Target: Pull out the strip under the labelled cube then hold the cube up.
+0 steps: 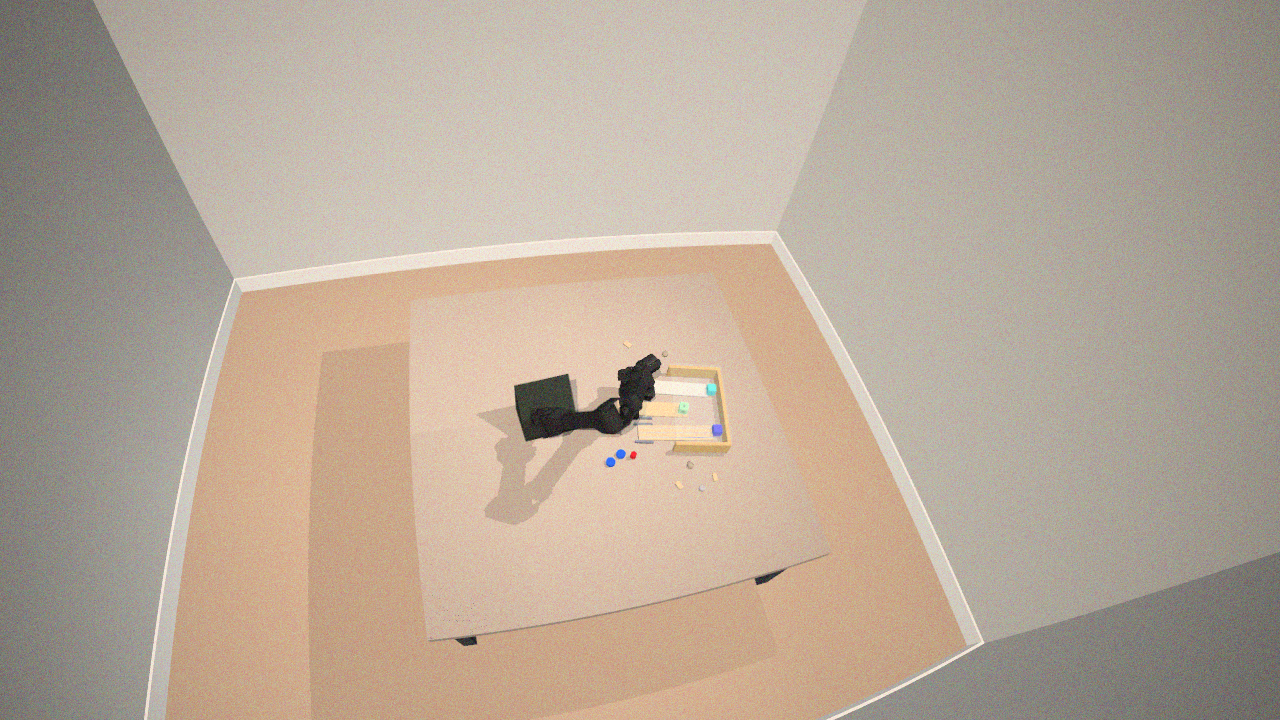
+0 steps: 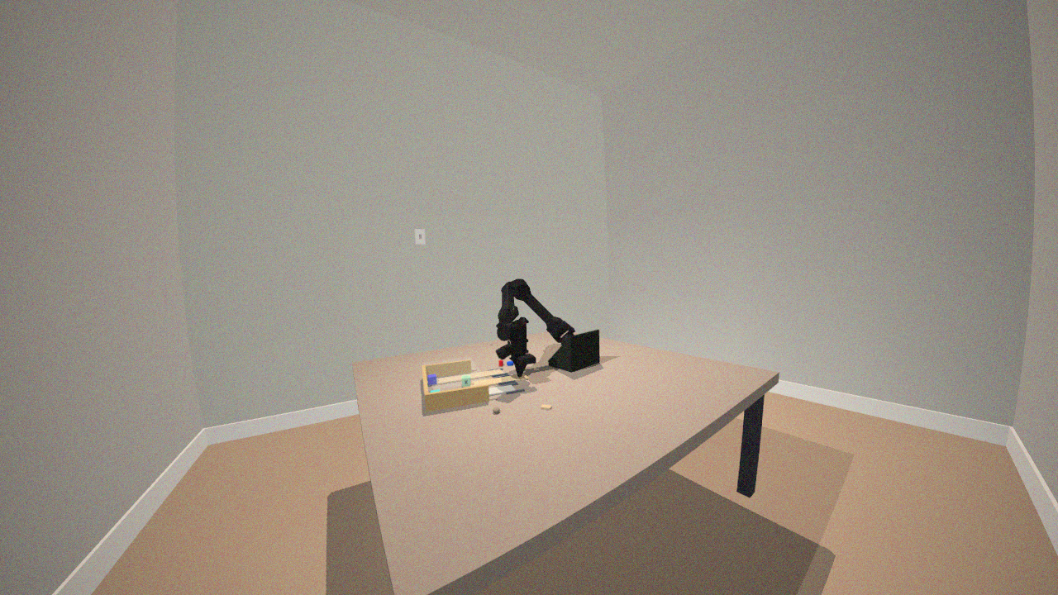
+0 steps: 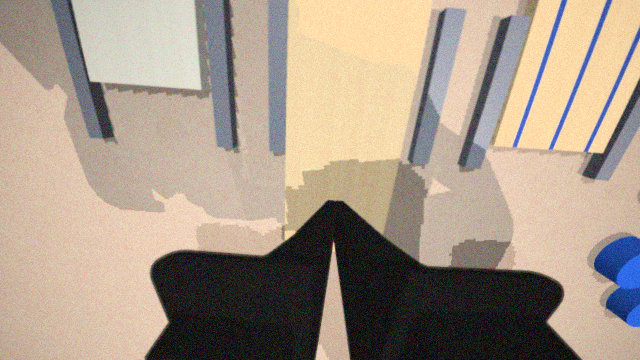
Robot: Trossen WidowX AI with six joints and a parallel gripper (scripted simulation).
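The green labelled cube lies 200 mm ahead of my gripper tip, 30 mm to the right of it and 10 mm above it. Also, from my gripper tip: red cylinder (190 mm to the right, 10 mm behind, 10 mm above); then small tan block (270 mm to the left, 60 mm ahead).
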